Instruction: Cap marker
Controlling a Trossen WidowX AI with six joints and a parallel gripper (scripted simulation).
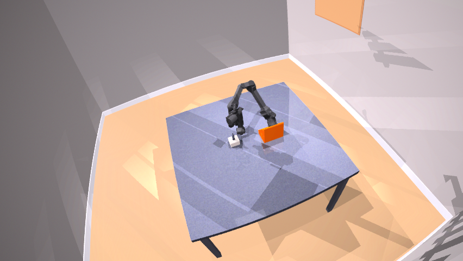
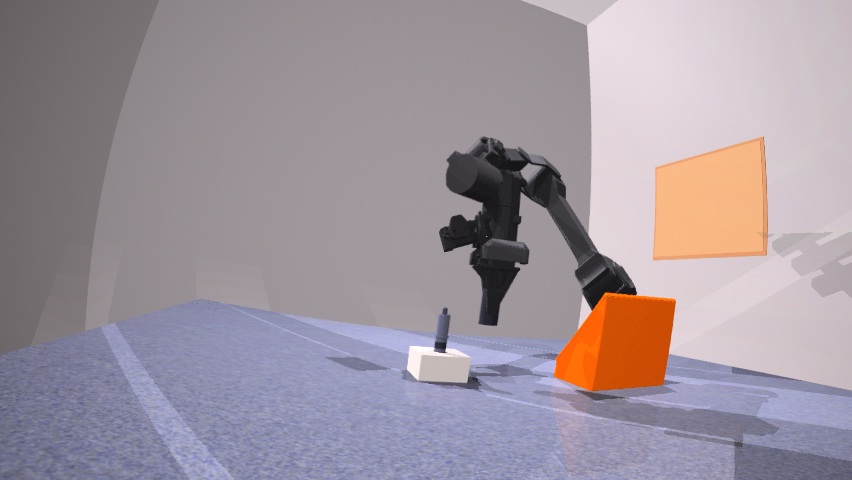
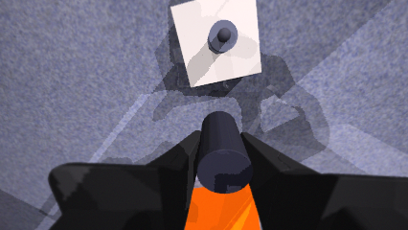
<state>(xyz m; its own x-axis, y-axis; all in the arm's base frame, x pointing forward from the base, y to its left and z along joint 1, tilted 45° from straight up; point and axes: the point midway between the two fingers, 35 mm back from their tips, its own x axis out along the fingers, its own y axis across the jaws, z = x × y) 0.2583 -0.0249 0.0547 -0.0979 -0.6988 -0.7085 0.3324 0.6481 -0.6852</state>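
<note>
Right now my gripper tip is 6 cm short of the white holder block, 2 cm to the left of it and 9 cm above it. Also, from my gripper tip: dark cap: 1 cm above.
</note>
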